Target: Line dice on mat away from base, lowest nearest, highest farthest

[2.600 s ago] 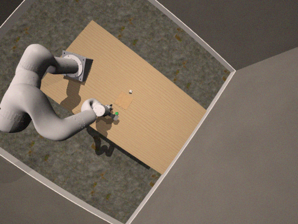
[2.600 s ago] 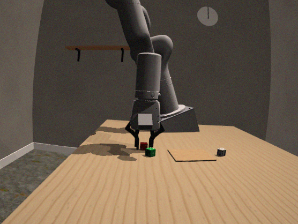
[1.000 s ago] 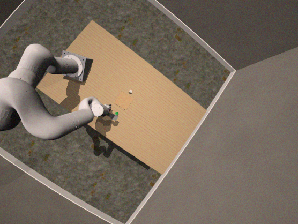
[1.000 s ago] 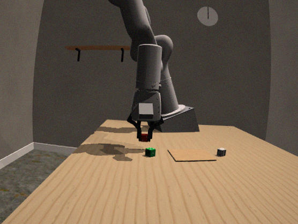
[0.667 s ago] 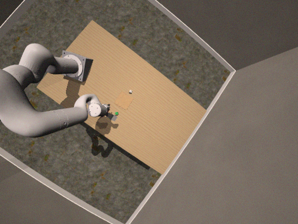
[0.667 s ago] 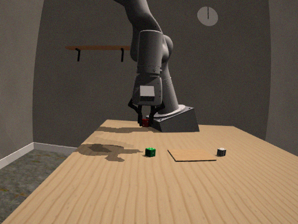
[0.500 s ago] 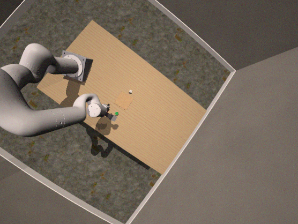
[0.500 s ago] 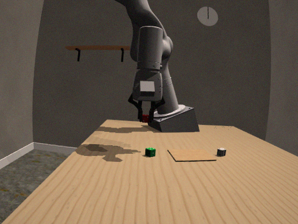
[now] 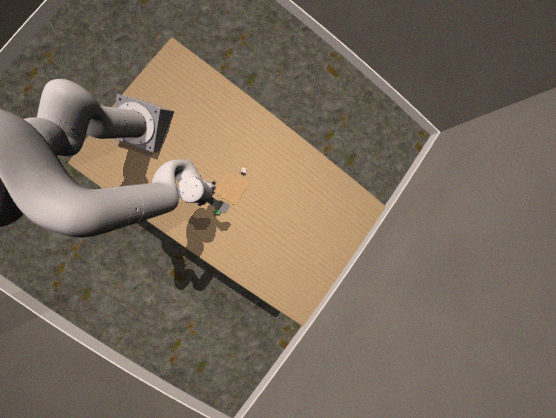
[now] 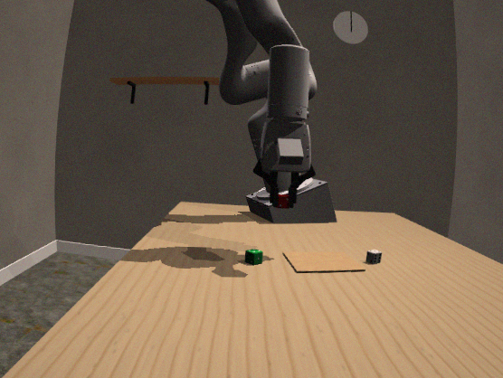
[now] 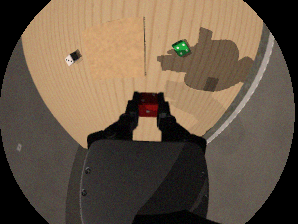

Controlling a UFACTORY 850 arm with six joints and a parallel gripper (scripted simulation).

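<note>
Now: the tan mat 12 cm below my hand, 8 cm to the left of it and 6 cm ahead of it. From my hand the other things lie so: white die (20 cm to the left, 11 cm below, 6 cm ahead); red die (1 cm below); green die (11 cm below, 6 cm to the right, 6 cm ahead).
</note>
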